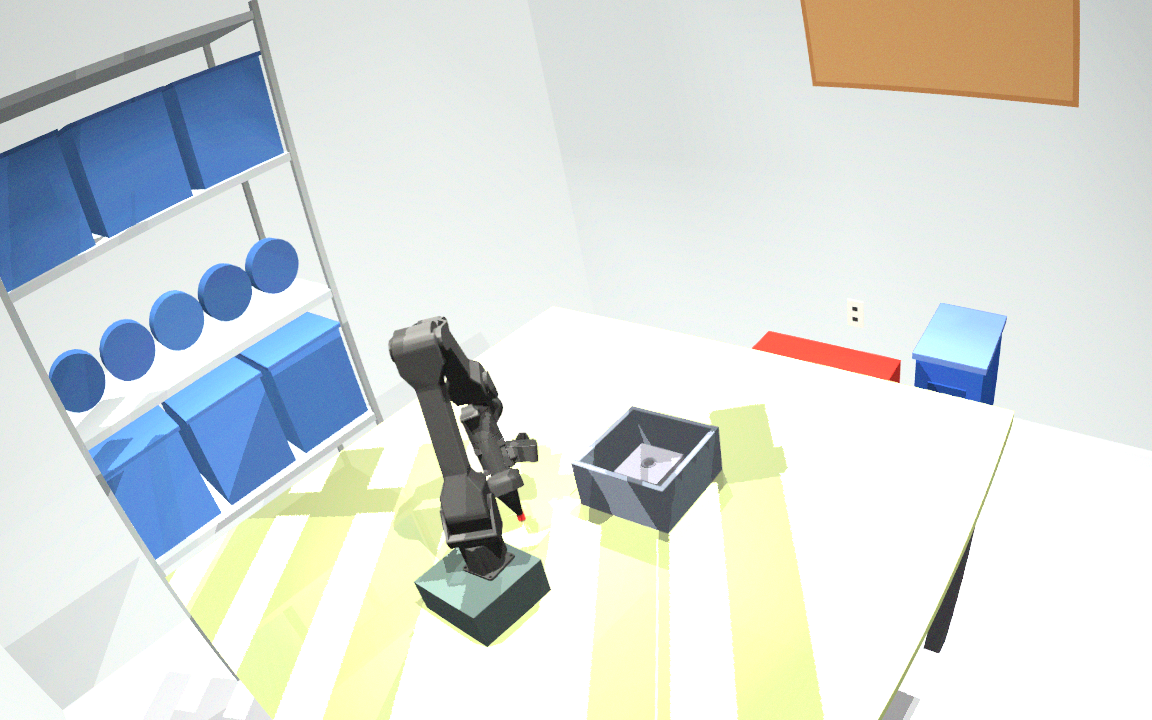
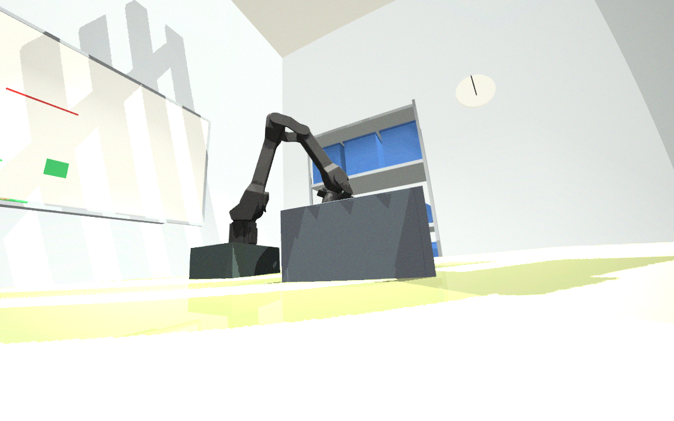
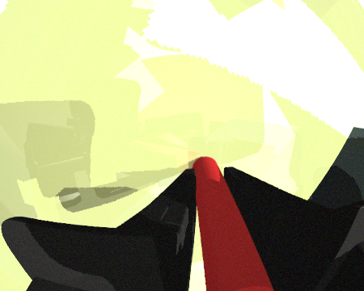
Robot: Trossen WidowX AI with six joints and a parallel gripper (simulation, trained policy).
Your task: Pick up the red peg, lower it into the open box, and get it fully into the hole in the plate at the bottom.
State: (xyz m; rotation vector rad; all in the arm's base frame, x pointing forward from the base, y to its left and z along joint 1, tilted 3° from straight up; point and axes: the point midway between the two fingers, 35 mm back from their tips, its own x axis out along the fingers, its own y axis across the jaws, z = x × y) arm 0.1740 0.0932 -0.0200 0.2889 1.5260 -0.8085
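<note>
Now: gripper tip 170 mm short of the white plate, 180 mm to the left of it and 30 mm below it. Round my gripper tip: red peg 10 mm ahead, 10 mm to the left, 30 mm above; grey box 170 mm ahead, 180 mm to the right, 10 mm above.
</note>
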